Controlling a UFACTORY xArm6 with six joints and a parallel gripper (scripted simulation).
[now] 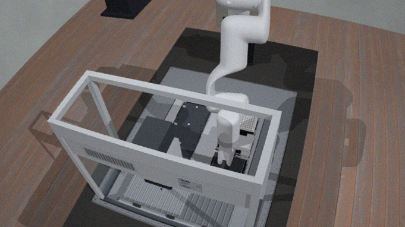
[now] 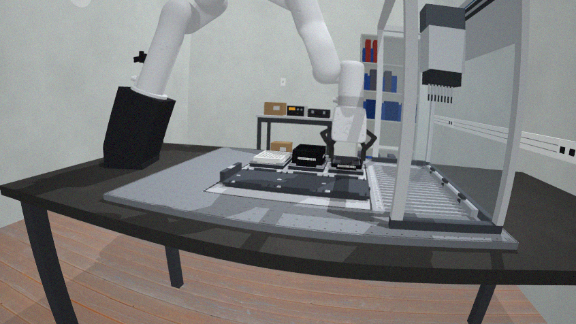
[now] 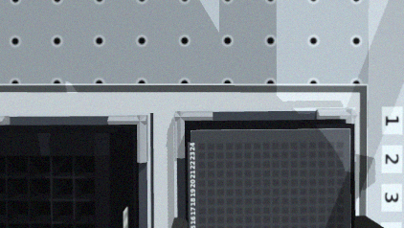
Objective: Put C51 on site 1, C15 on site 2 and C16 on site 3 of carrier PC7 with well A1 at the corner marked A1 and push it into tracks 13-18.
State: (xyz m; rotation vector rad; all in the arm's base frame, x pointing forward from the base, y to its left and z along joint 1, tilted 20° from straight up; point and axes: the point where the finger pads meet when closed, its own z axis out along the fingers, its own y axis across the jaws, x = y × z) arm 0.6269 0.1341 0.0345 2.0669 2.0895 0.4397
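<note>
Right now my hand is 2 cm above the nest S3. Also, from my hand: apron: 11 cm behind, 13 cm to the right, 3 cm below; then white 96-well plate C15: 22 cm behind, 1 cm to the right, 1 cm below; then nest S1: 22 cm behind, 1 cm to the right, 2 cm below.
</note>
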